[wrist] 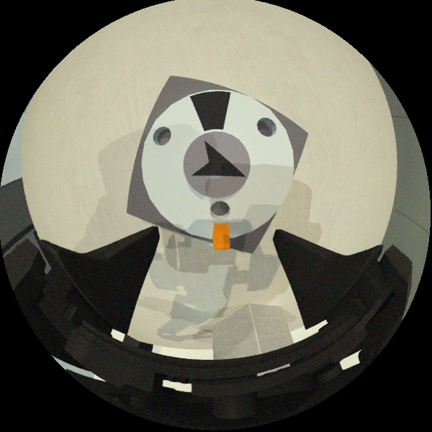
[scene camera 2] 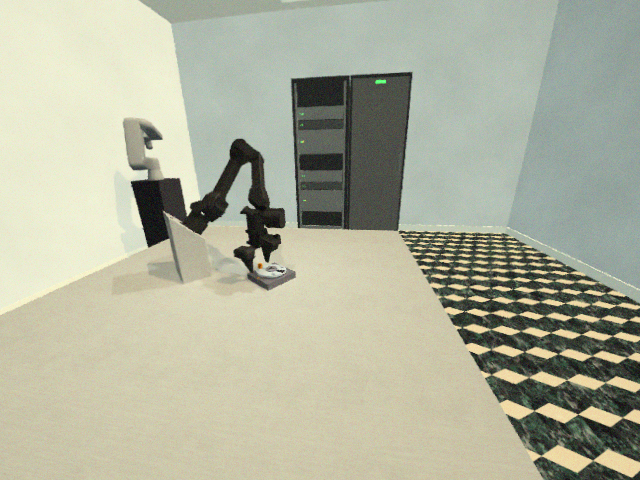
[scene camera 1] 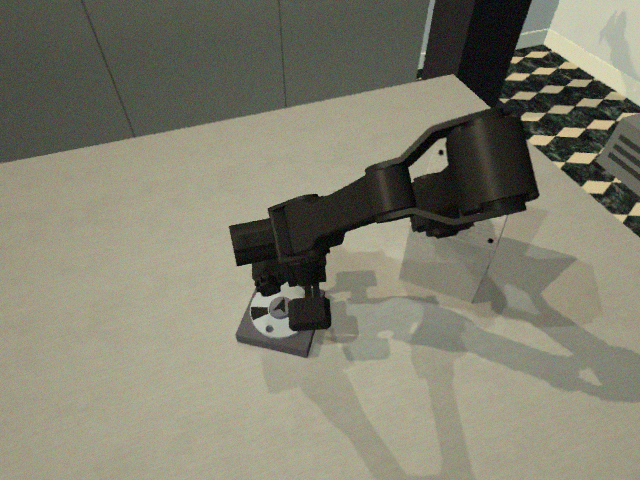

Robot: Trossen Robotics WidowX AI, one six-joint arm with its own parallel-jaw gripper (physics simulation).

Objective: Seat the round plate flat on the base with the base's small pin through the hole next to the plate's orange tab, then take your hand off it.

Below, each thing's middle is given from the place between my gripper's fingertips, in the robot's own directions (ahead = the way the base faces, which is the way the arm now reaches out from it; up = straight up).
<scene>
The round hub [wrist: 216, 164] lies 5 cm ahead of my hand, 1 cm to the right of it and 1 cm below it. The rest, counted from my hand: round white plate [wrist: 271, 159] 5 cm ahead, 1 cm to the right; dark grey square base [scene camera 1: 299, 345] 5 cm ahead, 3 cm below, 1 cm to the right.
</scene>
